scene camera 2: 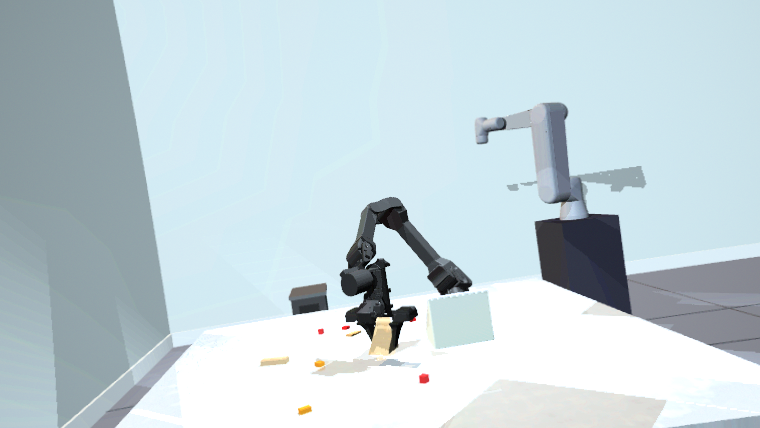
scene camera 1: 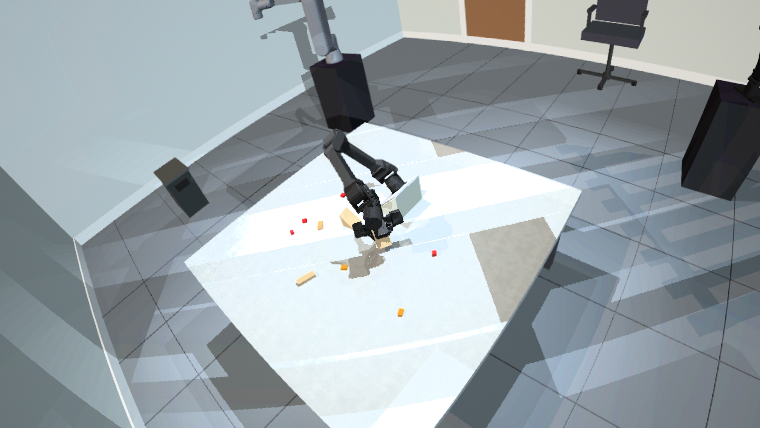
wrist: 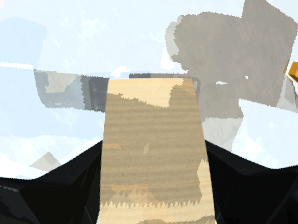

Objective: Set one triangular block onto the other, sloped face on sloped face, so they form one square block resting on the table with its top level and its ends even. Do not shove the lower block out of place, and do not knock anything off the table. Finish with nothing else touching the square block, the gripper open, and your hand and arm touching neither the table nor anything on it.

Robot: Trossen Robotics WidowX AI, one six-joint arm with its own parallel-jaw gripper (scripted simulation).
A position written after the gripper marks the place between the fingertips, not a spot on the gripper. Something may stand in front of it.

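Observation:
Tan triangular block (wrist: 153, 150) held by the gripper (scene camera 2: 385, 347). The gripper is also visible in scene camera 1 (scene camera 1: 381, 238) and in the wrist view (wrist: 151, 141).

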